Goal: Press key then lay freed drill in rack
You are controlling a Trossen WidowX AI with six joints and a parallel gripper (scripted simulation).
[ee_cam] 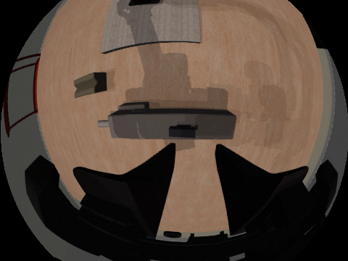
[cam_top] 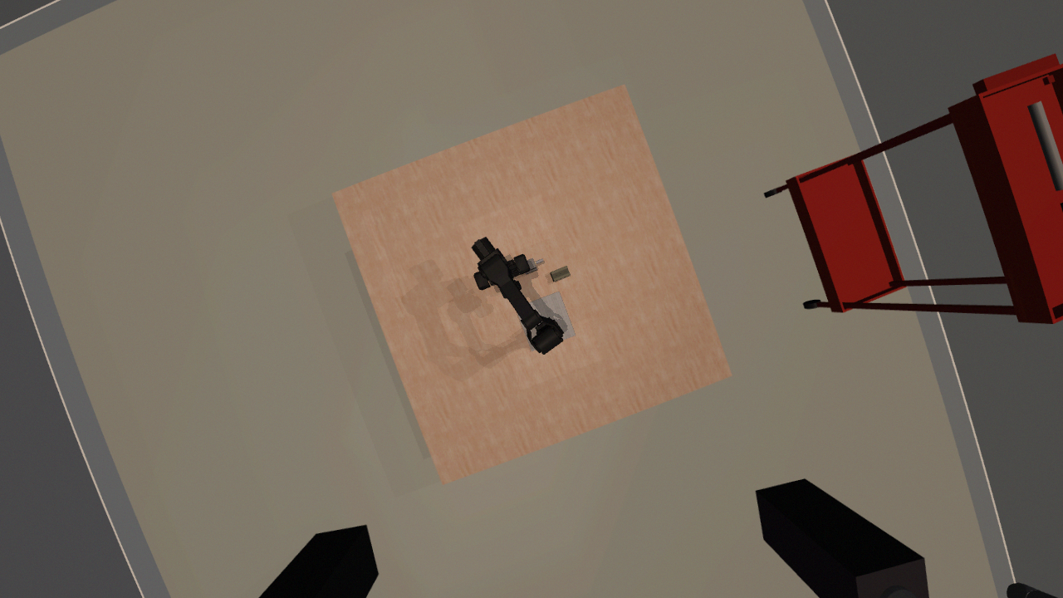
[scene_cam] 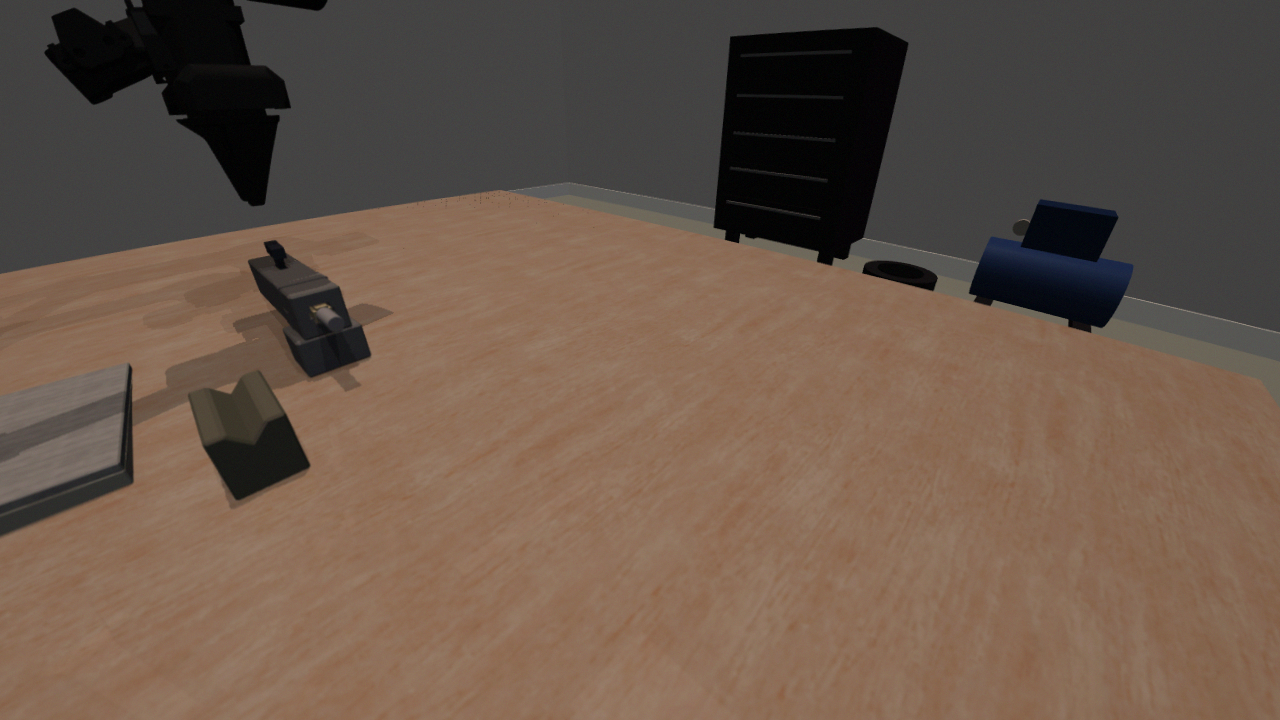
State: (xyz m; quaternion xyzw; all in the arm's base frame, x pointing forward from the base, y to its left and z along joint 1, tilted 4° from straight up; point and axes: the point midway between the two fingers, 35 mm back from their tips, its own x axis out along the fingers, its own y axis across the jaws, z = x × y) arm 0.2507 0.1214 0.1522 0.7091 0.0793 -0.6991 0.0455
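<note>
The drill is 90 mm to the right of my gripper tip, 70 mm below it and 20 mm ahead of it. The rest, counted from my gripper tip: rack (210 mm to the right, 100 mm below, 30 mm behind); dark key (70 mm below, 10 mm to the right); dark grey holder block (80 mm below, 40 mm to the right, 10 mm ahead).
</note>
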